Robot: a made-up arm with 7 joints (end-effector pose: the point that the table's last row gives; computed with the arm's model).
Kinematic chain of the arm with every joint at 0, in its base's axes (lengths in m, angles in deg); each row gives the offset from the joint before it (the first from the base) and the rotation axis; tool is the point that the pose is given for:
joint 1: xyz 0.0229 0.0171 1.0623 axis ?
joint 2: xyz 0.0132 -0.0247 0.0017 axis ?
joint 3: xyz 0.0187 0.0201 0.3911 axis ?
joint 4: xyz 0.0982 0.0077 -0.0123 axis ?
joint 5: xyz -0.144 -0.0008 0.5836 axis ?
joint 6: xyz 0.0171 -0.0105 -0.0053 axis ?
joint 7: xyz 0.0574 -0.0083 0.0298 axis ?
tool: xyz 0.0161 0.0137 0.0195
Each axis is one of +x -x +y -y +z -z.
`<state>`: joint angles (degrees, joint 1 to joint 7).
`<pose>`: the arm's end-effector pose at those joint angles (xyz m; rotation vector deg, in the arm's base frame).
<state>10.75 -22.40 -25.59 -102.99 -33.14 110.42 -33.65</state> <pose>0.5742 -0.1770 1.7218 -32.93 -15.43 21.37</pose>
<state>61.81 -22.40 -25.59 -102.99 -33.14 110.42 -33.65</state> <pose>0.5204 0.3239 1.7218 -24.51 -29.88 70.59</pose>
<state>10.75 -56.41 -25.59 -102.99 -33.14 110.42 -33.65</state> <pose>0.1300 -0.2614 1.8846 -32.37 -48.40 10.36</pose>
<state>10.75 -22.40 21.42 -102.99 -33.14 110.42 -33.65</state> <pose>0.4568 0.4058 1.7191 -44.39 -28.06 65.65</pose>
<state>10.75 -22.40 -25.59 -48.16 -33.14 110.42 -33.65</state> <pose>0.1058 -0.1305 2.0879 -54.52 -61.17 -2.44</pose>
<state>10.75 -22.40 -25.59 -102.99 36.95 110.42 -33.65</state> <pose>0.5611 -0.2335 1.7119 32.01 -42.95 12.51</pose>
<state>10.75 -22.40 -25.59 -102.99 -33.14 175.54 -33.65</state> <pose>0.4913 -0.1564 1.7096 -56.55 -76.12 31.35</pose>
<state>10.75 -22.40 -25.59 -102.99 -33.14 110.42 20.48</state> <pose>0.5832 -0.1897 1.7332 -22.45 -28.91 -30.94</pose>
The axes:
joint 1: +z
joint 2: +y
joint 3: +z
joint 4: -y
joint 5: +z
joint 6: -y
joint 7: -z

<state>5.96 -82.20 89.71 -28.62 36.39 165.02 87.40</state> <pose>-0.9057 0.1231 1.2706 98.83 2.91 83.82</pose>
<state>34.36 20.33 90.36 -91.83 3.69 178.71 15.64</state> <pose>-0.1432 0.6675 1.5868 93.65 -11.88 67.68</pose>
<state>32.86 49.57 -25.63 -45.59 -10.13 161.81 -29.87</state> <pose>0.8779 0.4032 1.3929 -35.18 -67.21 57.05</pose>
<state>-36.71 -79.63 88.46 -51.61 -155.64 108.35 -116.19</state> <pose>-0.3309 0.8986 1.2133 -145.38 52.21 -84.89</pose>
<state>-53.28 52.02 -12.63 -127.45 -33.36 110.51 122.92</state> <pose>0.2457 -0.5486 0.6030 -79.63 58.43 -128.01</pose>
